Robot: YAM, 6 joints.
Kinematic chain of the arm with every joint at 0, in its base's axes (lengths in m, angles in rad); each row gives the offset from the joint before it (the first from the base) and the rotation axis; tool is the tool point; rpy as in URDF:
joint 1: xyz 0 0 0.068 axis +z
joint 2: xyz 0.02 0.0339 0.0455 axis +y
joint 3: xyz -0.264 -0.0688 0 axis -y
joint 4: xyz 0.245 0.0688 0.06 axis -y
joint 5: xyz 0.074 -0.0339 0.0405 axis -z
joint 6: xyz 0.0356 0 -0.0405 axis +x
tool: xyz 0 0 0 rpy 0 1.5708 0
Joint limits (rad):
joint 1: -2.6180..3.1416
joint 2: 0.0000..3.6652
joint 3: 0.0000..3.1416
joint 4: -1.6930..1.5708
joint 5: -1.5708..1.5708
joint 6: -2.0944..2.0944
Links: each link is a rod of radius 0.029 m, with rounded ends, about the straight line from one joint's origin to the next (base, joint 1, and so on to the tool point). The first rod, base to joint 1, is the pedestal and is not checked.
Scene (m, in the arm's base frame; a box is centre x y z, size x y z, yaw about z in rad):
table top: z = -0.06
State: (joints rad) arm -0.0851 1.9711 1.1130 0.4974 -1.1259 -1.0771
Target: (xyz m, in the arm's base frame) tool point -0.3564 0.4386 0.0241
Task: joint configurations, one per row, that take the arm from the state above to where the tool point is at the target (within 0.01 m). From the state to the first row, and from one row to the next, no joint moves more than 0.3 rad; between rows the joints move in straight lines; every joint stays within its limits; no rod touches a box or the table.
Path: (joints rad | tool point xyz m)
1: 0.2009 2.0748 1.2167 0.5008 -1.1010 -1.0771 | 0.4224 0.1184 0.1670
2: 0.4869 2.1786 1.3203 0.5041 -1.0762 -1.0771 | 0.3933 0.2437 0.1525
3: 0.7728 2.2823 1.4240 0.5075 -1.0513 -1.0771 | 0.3250 0.3601 0.1358
4: 1.0588 2.3861 1.5277 0.5109 -1.0265 -1.0771 | 0.2207 0.4548 0.1168
5: 1.3448 2.4898 1.6313 0.5143 -1.0016 -1.0771 | 0.0880 0.5166 0.0960
6: 1.6308 2.5936 1.7350 0.5176 -0.9767 -1.0771 | -0.0618 0.5366 0.0734
7: 1.9168 2.6973 1.8387 0.5210 -0.9519 -1.0771 | -0.2149 0.5106 0.0494
8: 2.2028 2.8011 1.9423 0.5244 -0.9270 -1.0771 | -0.3564 0.4386 0.0241

